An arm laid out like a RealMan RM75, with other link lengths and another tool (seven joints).
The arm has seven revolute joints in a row. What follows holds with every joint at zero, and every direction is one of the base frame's.
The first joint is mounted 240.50 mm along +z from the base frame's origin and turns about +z.
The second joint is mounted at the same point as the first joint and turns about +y.
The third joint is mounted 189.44 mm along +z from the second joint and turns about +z.
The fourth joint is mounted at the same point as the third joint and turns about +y.
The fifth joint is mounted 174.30 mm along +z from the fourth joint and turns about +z.
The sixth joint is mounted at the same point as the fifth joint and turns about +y.
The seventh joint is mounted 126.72 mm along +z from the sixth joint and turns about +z.
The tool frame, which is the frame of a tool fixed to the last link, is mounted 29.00 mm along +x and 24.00 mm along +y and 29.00 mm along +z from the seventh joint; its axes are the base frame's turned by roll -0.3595, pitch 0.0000 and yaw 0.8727 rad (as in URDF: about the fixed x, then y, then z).
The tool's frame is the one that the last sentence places.
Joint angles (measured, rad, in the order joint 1, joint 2, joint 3, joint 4, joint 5, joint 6, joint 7), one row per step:
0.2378 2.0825 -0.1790 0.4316 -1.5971 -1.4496 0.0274
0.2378 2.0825 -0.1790 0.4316 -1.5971 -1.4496 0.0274
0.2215 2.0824 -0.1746 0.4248 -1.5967 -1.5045 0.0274
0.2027 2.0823 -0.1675 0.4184 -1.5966 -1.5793 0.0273
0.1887 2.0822 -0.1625 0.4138 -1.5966 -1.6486 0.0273
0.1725 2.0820 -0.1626 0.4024 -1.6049 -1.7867 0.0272
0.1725 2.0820 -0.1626 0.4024 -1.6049 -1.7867 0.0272
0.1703 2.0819 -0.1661 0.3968 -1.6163 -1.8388 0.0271
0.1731 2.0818 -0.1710 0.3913 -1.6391 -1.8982 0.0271
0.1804 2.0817 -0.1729 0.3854 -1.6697 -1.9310 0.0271
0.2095 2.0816 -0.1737 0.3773 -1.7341 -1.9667 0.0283
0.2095 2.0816 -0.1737 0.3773 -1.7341 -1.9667 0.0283
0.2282 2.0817 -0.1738 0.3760 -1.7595 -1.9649 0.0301
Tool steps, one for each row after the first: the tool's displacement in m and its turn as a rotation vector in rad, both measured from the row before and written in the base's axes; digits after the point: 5 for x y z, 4 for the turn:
0.00000 0.00000 0.00000 0.0000 0.0000 0.0000
-0.00132 -0.00075 0.00756 0.0464 0.0143 0.0137
-0.00286 -0.00101 0.01033 0.0633 0.0208 0.0220
-0.00346 -0.00120 0.00945 0.0570 0.0190 0.0248
-0.00974 -0.00373 0.01739 0.1003 0.0321 0.0737
0.00000 0.00000 0.00000 0.0000 0.0000 0.0000
-0.00514 -0.00229 0.00554 0.0298 0.0101 0.0403
-0.00787 -0.00299 0.00527 0.0262 0.0131 0.0593
-0.00663 -0.00209 0.00162 0.0041 0.0047 0.0525
-0.01325 -0.00159 -0.00063 -0.0153 0.0045 0.1017
0.00000 0.00000 0.00000 0.0000 0.0000 0.0000
-0.00522 0.00080 -0.00232 -0.0181 -0.0025 0.0376

